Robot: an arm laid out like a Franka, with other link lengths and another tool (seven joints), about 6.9 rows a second.
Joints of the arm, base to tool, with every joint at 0 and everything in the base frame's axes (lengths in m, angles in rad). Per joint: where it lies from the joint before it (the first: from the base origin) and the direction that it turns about. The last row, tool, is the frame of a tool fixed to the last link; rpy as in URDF.
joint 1: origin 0 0 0.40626 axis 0 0 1
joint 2: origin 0 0 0 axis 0 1 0
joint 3: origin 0 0 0.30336 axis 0 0 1
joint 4: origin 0.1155 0 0 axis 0 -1 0
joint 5: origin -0.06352 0 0.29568 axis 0 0 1
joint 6: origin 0 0 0 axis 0 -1 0
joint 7: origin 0.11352 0 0 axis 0 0 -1
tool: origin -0.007 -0.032 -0.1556 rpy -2.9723 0 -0.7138
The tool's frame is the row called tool.
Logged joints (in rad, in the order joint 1, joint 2, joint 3, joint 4, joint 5, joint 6, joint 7), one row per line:
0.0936, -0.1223, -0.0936, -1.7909, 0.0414, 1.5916, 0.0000
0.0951, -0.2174, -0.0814, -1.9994, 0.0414, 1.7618, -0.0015
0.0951, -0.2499, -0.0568, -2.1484, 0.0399, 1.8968, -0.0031
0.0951, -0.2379, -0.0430, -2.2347, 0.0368, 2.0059, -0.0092
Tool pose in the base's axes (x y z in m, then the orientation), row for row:
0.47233, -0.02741, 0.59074, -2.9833, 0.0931, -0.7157
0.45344, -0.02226, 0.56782, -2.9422, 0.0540, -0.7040
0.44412, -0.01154, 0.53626, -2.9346, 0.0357, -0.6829
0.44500, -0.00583, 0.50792, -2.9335, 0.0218, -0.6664
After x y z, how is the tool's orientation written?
As angles about the fixed x, y, z axes (roll, pitch, yaw), in radians.
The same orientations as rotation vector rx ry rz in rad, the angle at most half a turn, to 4 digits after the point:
-2.7691, 1.0472, 0.0469
-2.7530, 1.0196, -0.0268
-2.7630, 0.9877, -0.0527
-2.7744, 0.9638, -0.0701

